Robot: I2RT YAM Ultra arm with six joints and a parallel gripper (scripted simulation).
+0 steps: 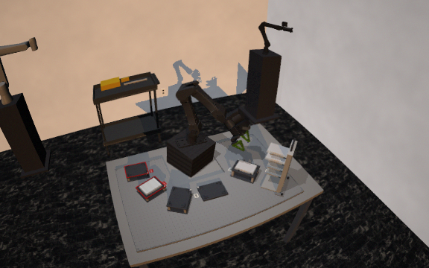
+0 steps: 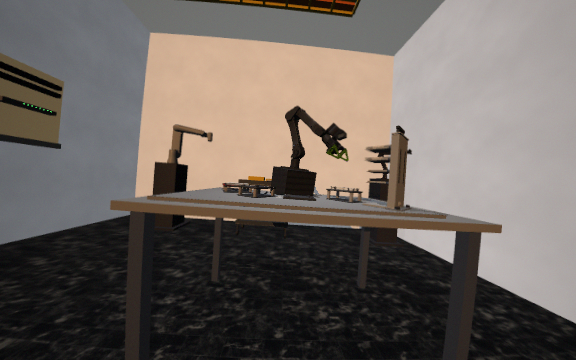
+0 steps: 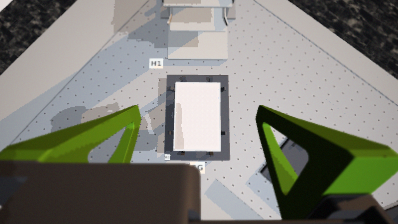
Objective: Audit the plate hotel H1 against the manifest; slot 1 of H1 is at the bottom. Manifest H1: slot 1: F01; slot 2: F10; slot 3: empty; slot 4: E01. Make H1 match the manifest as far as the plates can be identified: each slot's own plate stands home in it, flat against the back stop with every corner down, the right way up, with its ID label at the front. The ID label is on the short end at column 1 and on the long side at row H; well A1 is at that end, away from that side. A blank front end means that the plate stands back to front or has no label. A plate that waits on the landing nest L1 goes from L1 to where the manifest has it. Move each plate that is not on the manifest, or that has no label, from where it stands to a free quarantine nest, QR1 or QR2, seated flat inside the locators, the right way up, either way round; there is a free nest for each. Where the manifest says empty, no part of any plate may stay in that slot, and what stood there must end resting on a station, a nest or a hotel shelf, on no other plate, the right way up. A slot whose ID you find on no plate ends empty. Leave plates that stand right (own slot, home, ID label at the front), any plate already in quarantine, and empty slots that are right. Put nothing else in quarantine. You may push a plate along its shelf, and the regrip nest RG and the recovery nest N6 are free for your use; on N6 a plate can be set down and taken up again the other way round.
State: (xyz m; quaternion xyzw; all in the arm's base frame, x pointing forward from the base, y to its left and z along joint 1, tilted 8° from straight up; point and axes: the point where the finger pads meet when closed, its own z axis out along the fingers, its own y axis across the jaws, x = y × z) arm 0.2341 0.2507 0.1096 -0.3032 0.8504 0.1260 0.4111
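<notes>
The white plate lies 2 cm ahead of my hand, 1 cm to the left of it and 17 cm below it. From my hand the other things lie so: A1 mark (8 cm behind, 1 cm to the left, 18 cm below); then dark regrip nest (2 cm ahead, 1 cm to the left, 19 cm below); then RG tag (7 cm behind, 5 cm to the right, 24 cm below).
</notes>
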